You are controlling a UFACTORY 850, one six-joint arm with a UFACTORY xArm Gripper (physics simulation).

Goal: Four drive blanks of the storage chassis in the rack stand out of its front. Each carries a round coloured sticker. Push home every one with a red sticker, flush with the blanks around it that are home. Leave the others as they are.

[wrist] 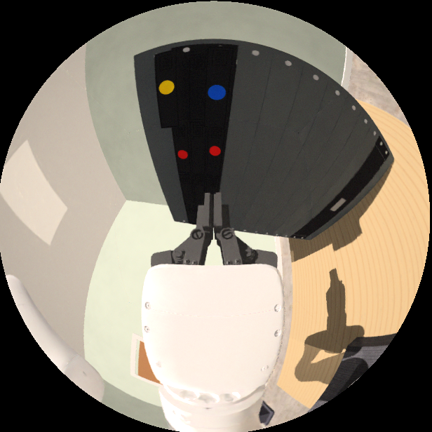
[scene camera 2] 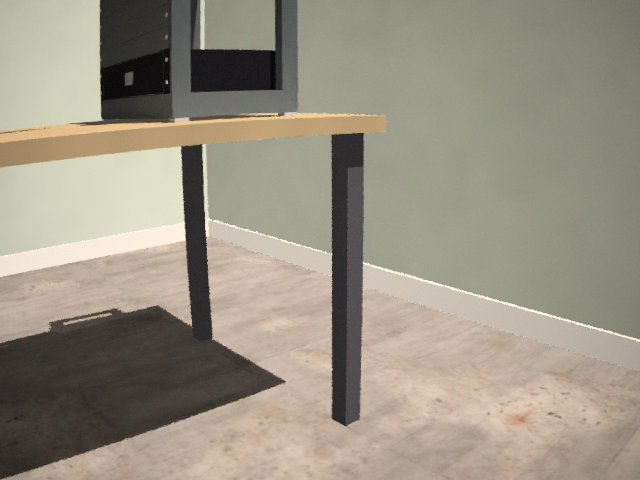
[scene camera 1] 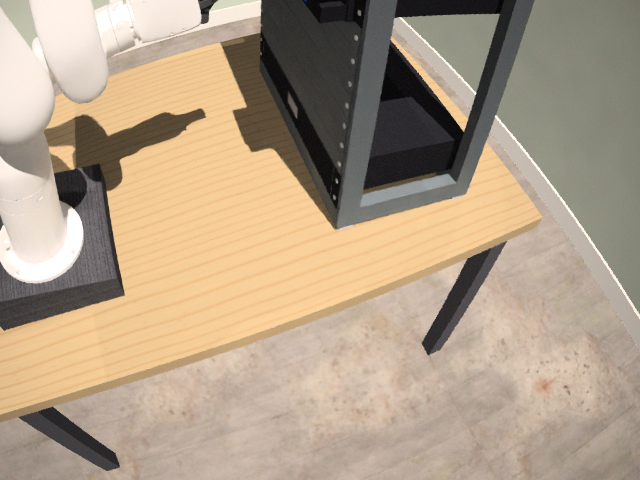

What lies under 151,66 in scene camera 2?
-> A rack.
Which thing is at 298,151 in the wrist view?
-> A rack.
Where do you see a rack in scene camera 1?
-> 361,116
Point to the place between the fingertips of my gripper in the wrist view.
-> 213,201
